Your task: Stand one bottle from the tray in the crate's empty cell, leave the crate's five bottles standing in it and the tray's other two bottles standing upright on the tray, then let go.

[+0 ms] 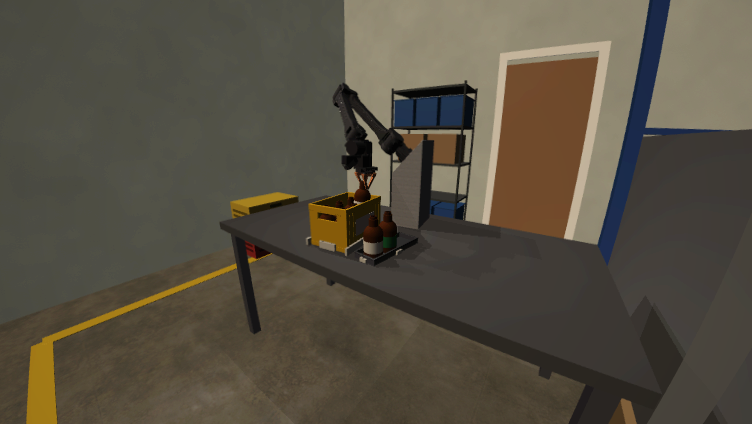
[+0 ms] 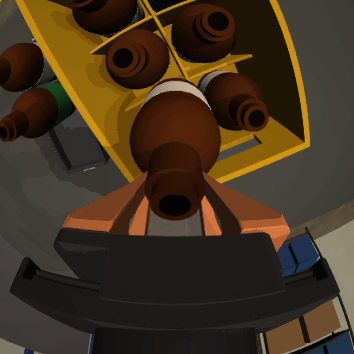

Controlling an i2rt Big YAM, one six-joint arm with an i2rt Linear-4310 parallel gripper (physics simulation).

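Frame: origin at the arm's base, x right, y ahead, z up, level; centimetres.
Seen in the pictures: gripper, fingertip midpoint: (image 1: 365, 188) (image 2: 174, 178); arm's base, link origin: (image 1: 410, 160).
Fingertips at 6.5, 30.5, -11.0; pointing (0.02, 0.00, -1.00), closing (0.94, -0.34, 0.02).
Observation:
Pixels of each thing's top centre, then the offset from my fingertips to it, as dx, dy, dz. Level surfaces: height alone.
- brown bottle, top centre: (image 2: 177, 197) (image 1: 362, 180) +0.6, +1.5, +3.8
- yellow crate, top centre: (image 2: 170, 36) (image 1: 346, 199) +3.1, +9.1, -3.6
- white-label bottle, top centre: (image 1: 373, 216) -17.1, +17.9, -5.1
- green-label bottle, top centre: (image 1: 387, 211) -18.5, +10.2, -5.1
- dark tray, top centre: (image 2: 56, 105) (image 1: 388, 243) -18.5, +9.5, -18.6
- dark table, surface height: dz -21.1
My gripper (image 1: 364, 183) (image 2: 174, 178) is shut on the neck of a brown bottle (image 1: 361, 195) (image 2: 175, 125) with a white label. The bottle is roughly upright, its lower part inside the yellow crate (image 1: 328, 231) (image 2: 287, 140), at the crate's end nearest the arm; its base is hidden. Brown bottles (image 1: 339, 204) (image 2: 137, 62) (image 2: 204, 35) (image 2: 234, 100) stand in other cells, one right beside the held bottle. A white-label bottle (image 1: 372, 237) (image 2: 22, 65) and a green-label bottle (image 1: 388, 231) (image 2: 37, 111) stand upright on the dark tray (image 1: 408, 242) (image 2: 80, 145).
The crate and tray sit side by side on the dark table (image 1: 473, 294). Pale brackets (image 1: 327, 245) touch the crate's foot. The arm's grey stand (image 1: 413, 189) rises behind the tray. A shelf rack (image 1: 466, 110) stands behind the table, and a yellow box (image 1: 263, 201) beyond its left end.

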